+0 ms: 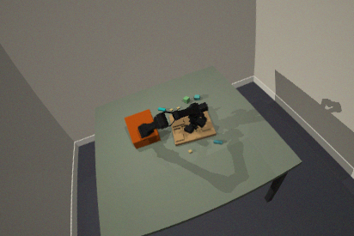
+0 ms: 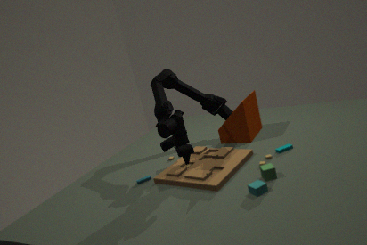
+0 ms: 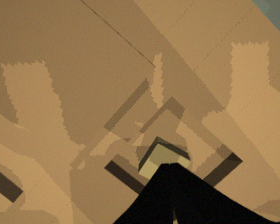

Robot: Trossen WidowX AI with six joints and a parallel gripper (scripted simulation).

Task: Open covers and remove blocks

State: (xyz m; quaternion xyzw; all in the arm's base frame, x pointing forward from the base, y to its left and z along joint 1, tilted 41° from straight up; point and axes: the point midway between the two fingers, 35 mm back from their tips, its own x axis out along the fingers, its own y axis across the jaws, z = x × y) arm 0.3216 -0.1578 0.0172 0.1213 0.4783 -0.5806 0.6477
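Right now my gripper tip is 5 cm to the right of the tan puzzle board and 1 cm past it. The rest, counted from my gripper tip: flat teal piece: 37 cm to the left, 12 cm behind, 2 cm below; green cube: 33 cm to the left, 10 cm ahead; teal cube: 31 cm to the left, 19 cm ahead, 1 cm below.
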